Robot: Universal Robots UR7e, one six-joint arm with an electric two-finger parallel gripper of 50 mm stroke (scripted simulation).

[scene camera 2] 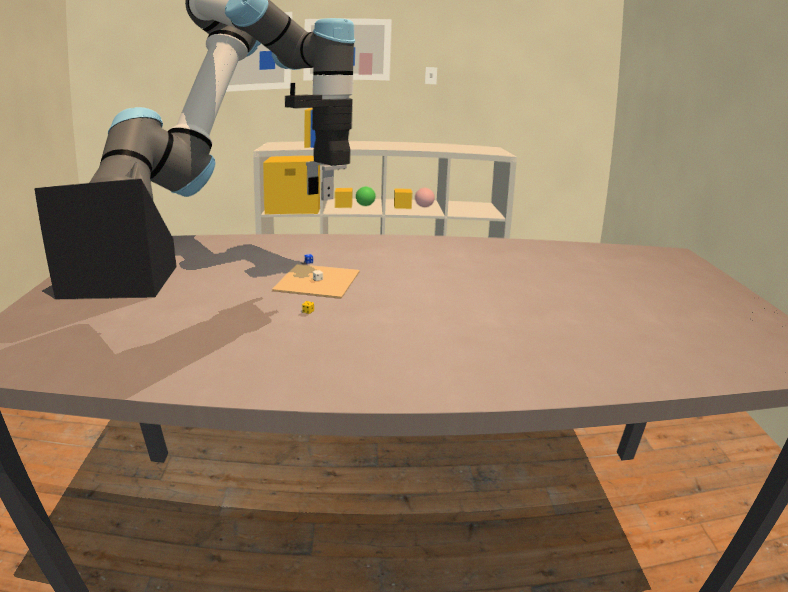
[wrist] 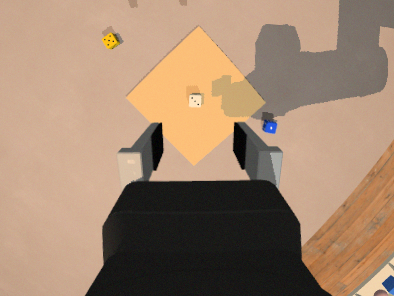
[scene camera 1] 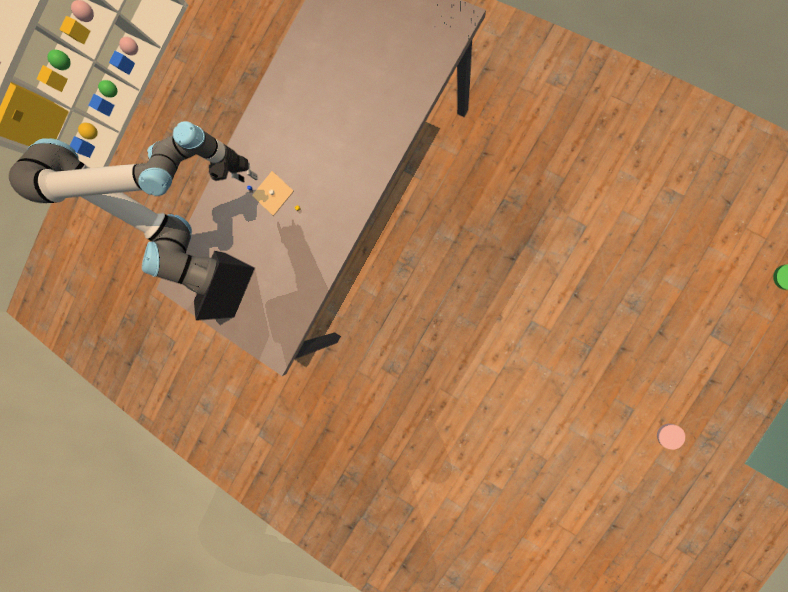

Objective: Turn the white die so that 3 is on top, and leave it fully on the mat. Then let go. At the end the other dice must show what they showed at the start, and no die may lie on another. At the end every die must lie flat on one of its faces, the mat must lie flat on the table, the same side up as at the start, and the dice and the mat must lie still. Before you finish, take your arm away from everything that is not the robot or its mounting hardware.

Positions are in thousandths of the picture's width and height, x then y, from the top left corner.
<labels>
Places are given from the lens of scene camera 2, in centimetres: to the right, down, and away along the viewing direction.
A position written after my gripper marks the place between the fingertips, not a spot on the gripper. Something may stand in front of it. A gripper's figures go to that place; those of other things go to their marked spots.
my gripper (scene camera 2: 405, 332): -14, -19, 98
mat (scene camera 2: 427, 476): -11, -3, 103
</labels>
